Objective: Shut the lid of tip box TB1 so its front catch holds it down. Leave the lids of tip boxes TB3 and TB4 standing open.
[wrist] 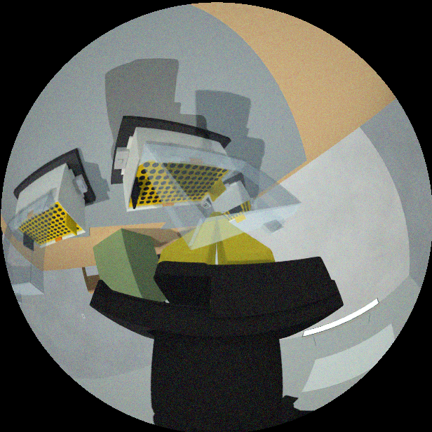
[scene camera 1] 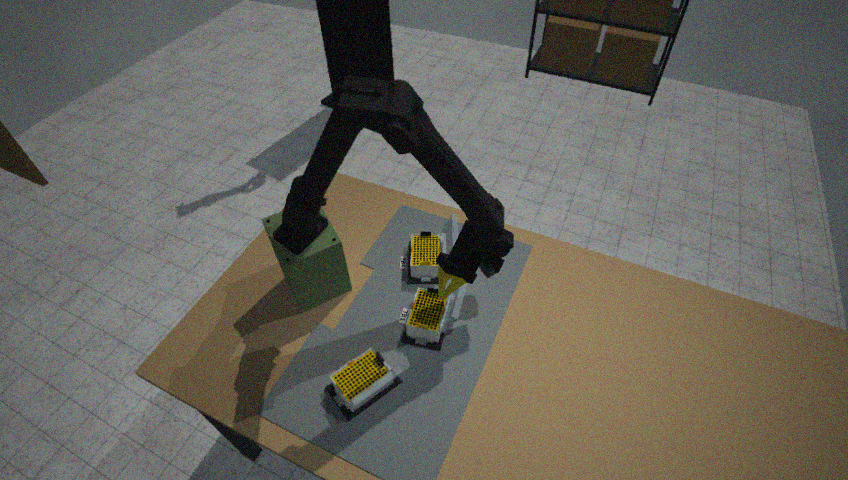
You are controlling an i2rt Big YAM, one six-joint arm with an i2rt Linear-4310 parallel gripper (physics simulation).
Observation:
I see my gripper (scene camera 1: 440, 298), a tip box (scene camera 1: 353, 379), a tip box (scene camera 1: 425, 247), a tip box TB1 (scene camera 1: 428, 308) and a clear lid (wrist: 209, 196).
The tip box TB1 shows as well in the wrist view (wrist: 143, 193). My gripper is seen too in the wrist view (wrist: 216, 217).

